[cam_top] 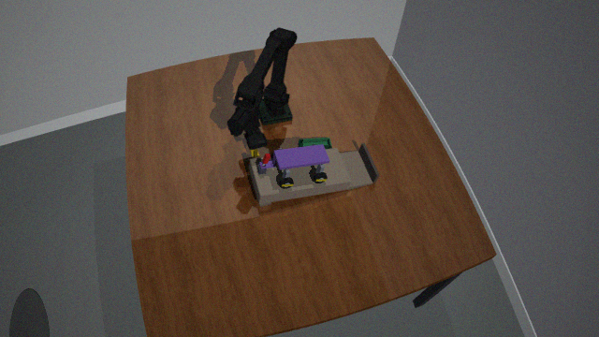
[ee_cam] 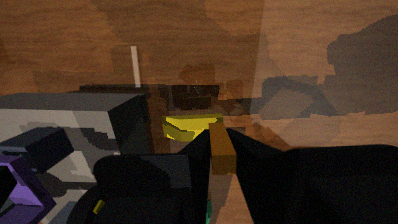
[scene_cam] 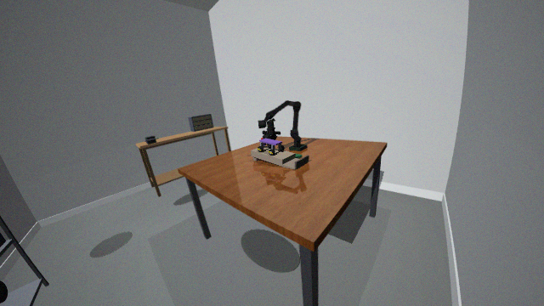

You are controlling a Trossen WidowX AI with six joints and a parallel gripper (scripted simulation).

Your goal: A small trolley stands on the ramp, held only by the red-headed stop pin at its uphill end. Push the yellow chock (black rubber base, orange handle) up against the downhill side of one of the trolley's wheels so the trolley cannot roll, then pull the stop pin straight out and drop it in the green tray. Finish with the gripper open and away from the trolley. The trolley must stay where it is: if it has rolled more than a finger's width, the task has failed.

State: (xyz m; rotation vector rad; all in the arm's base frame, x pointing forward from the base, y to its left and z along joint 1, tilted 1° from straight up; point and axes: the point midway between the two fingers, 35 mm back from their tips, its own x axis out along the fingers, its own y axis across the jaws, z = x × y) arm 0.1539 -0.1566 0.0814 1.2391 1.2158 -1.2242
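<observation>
The purple-topped trolley is 170 mm ahead of my gripper tip, 110 mm to the left of it and 30 mm above it. From my gripper tip the other things lie so: yellow chock 20 mm ahead, 10 mm below; red-headed stop pin 140 mm ahead, 50 mm above; grey ramp 170 mm ahead, 120 mm to the left, 30 mm below.
</observation>
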